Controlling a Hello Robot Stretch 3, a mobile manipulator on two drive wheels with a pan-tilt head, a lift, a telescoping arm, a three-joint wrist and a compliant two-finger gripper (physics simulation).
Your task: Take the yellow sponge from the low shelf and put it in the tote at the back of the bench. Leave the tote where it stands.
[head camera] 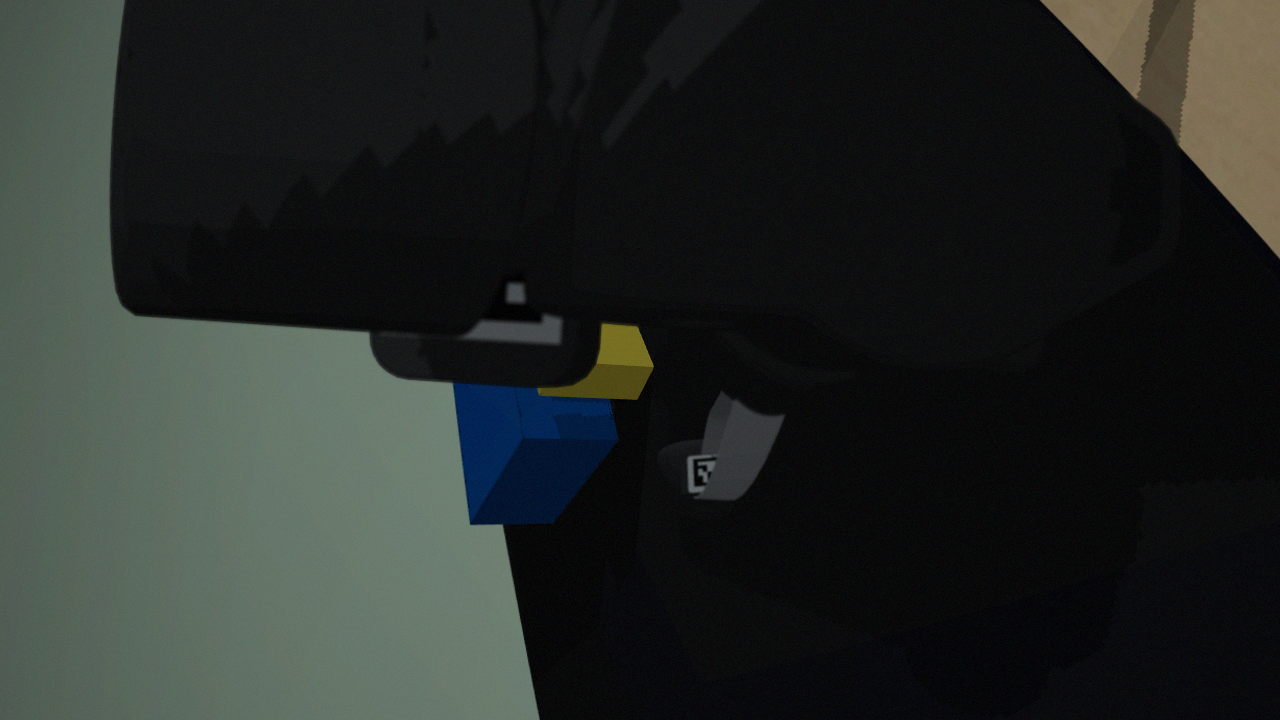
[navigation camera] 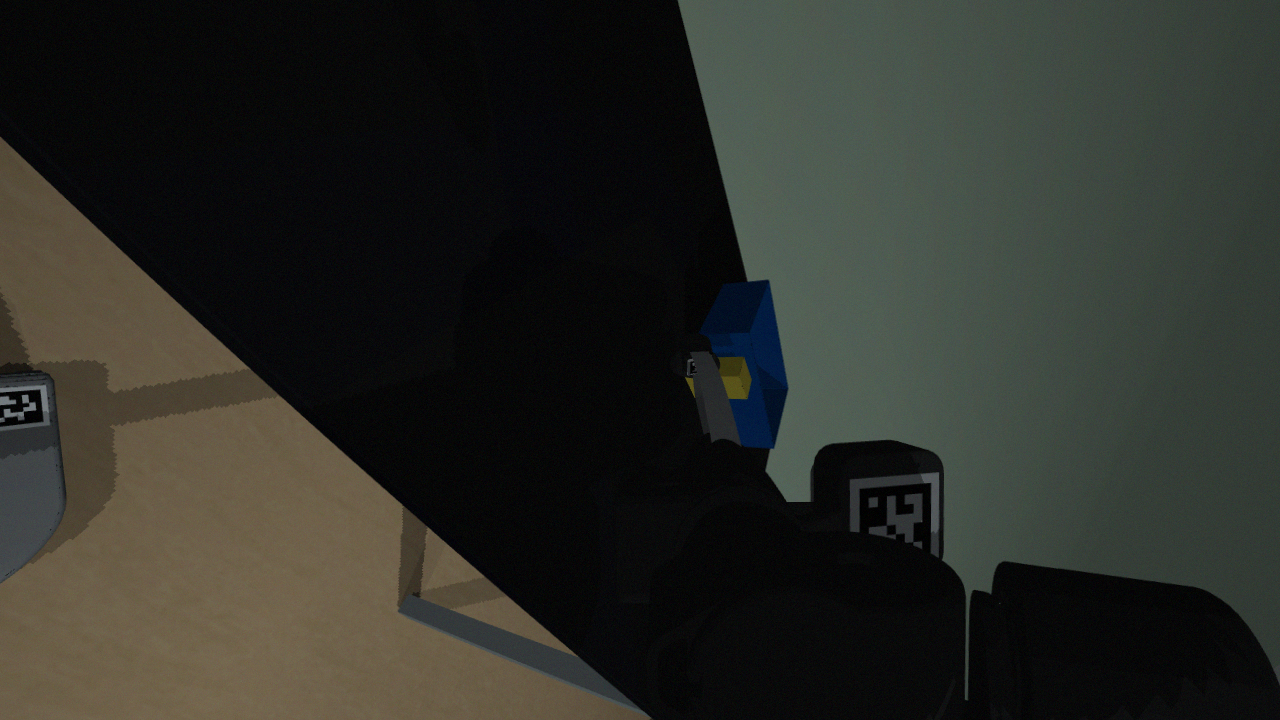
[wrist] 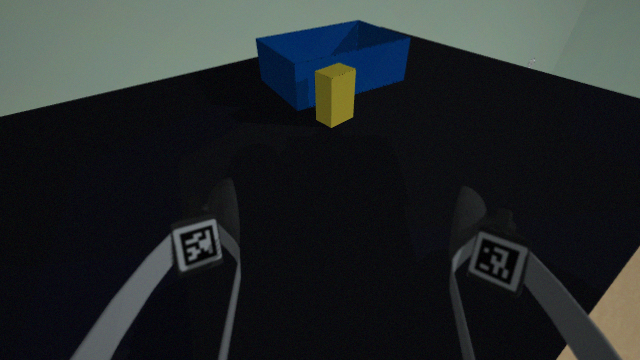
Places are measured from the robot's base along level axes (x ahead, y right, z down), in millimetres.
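Pixels of known places: gripper, fingertip midpoint: [navigation camera: 695, 434].
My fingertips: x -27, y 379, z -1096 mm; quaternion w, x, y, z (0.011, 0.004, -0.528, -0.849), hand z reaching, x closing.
For each thing: its top centre in the pictures, then the offset to it from my fingertips. Level surfaces: height alone.
- yellow sponge, top centre: [head camera: 539, 354] [navigation camera: 745, 378] dz +81, dx +6, dy +435 mm
- blue tote, top centre: [head camera: 477, 364] [navigation camera: 771, 364] dz +81, dx +15, dy +633 mm
- tan floor, surface height: dz +1096 mm
The yellow sponge [head camera: 622, 360] [navigation camera: 735, 377] [wrist: 335, 97] stands upright on the black bench top [wrist: 125, 200], outside the tote and close to its near side. The blue tote [head camera: 554, 474] [navigation camera: 735, 306] [wrist: 280, 70] stands upright near the back of the bench; its floor is hidden in the wrist view. My gripper [wrist: 342, 207] is open in the wrist view, with its fingertips wide apart and nothing between them. It is on the near side of the sponge, apart from it. In the head view, my arm and wrist hide part of the sponge and tote.
The dark arm [head camera: 358, 197] fills the upper part of the head view. In the navigation view, a grey bar [navigation camera: 510, 640] lies beyond the bench edge over the tan floor [navigation camera: 223, 537], and a grey part with a marker [navigation camera: 26, 492] is at the left edge. A pale green wall [wrist: 125, 45] stands behind the bench.
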